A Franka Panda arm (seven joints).
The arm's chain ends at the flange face. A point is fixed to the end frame.
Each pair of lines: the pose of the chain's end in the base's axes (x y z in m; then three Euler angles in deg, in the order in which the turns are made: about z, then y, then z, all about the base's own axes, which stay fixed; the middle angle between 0 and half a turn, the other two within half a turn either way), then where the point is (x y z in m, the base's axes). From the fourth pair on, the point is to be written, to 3 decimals.
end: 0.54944 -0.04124 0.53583 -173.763 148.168 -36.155
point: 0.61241 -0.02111 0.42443
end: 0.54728 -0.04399 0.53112 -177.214 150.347 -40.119
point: 0.60507 -0.02500 0.41675
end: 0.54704 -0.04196 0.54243 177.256 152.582 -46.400
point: 0.59831 -0.02512 0.42467
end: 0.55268 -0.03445 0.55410 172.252 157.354 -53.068
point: 0.595 -0.015 0.433
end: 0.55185 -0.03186 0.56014 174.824 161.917 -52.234
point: 0.590 -0.004 0.440
